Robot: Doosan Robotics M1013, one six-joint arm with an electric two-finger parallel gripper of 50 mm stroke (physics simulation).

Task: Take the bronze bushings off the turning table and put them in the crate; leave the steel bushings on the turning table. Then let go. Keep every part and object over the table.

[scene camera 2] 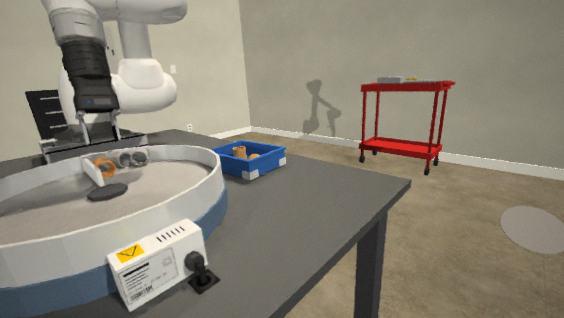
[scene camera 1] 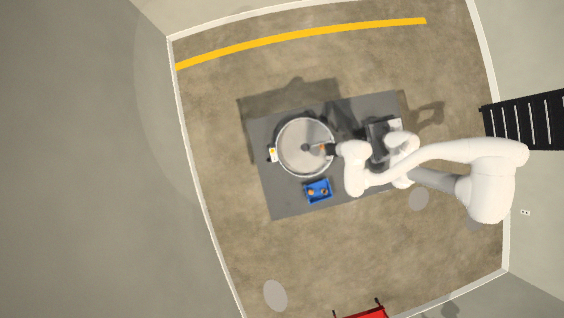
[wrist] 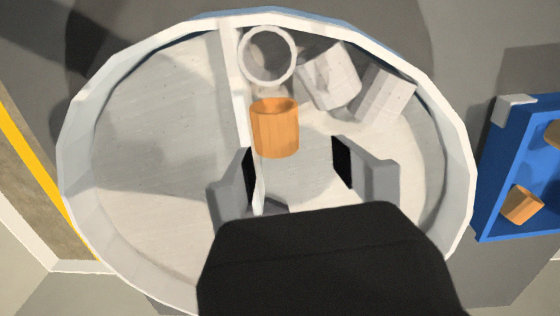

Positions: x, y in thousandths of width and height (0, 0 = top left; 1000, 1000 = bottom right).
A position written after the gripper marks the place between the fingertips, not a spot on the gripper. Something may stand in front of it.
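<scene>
Visible: the gripper (scene camera 2: 184, 448). Also visible: the gripper (wrist: 522, 498).
</scene>
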